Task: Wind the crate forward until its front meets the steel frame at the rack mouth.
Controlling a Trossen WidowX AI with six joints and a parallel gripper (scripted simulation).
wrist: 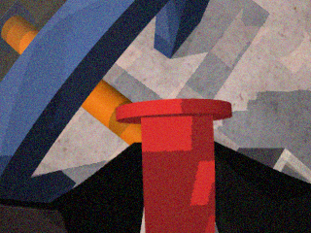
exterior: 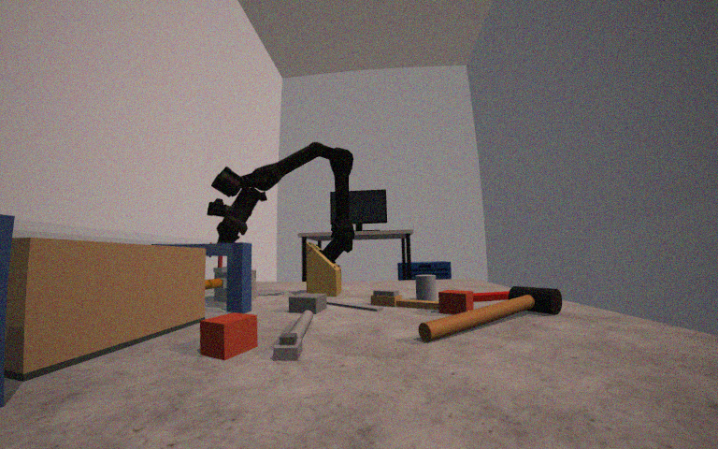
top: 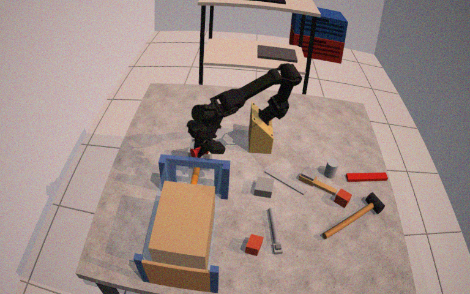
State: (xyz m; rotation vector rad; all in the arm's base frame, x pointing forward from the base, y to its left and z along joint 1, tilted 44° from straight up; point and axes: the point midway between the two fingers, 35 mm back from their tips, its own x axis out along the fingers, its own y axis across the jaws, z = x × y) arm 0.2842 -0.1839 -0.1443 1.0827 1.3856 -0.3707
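Now: gripper tip 5 cm past the grey crank arm, 3 cm above it and 1 cm to the right of it. The rest, counted from my gripper tip: grey winch (12 cm behind, 10 cm below, 1 cm to the right); red knob (1 cm to the left, 1 cm behind); blue frame (5 cm ahead, 3 cm below).
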